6 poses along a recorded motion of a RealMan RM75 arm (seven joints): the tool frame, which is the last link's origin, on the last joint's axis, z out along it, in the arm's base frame.
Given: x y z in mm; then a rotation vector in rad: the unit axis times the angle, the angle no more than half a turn.
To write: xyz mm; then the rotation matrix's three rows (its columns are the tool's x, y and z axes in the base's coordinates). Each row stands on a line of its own. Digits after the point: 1 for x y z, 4 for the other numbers.
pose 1, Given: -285.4 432.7 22.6 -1.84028 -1.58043 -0.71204
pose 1, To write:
-285.4 432.7 22.6
0.1455 0.9893 0.0128
0.6650 -0.1073 0.7391
0.7326 -0.0990 -0.6735

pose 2, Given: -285.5 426.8 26.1 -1.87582 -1.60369 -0.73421
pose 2, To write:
-285.5 426.8 26.1
0.1349 0.9897 0.0486
0.6835 -0.1284 0.7186
0.7174 -0.0637 -0.6937

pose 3, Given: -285.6 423.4 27.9 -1.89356 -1.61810 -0.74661
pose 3, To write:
-285.6 423.4 27.9
0.1278 0.9895 0.0676
0.6936 -0.1379 0.7071
0.7090 -0.0434 -0.7039

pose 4, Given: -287.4 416.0 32.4 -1.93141 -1.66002 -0.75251
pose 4, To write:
-287.4 416.0 32.4
0.1124 0.9890 0.0964
0.7243 -0.1480 0.6735
0.6803 -0.0059 -0.7329

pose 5, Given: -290.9 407.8 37.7 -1.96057 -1.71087 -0.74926
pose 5, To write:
-290.9 407.8 37.7
0.0925 0.9889 0.1166
0.7563 -0.1460 0.6378
0.6477 0.0292 -0.7614

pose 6, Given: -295.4 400.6 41.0 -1.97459 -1.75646 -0.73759
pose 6, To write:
-295.4 400.6 41.0
0.0735 0.9896 0.1238
0.7813 -0.1343 0.6096
0.6198 0.0519 -0.7830

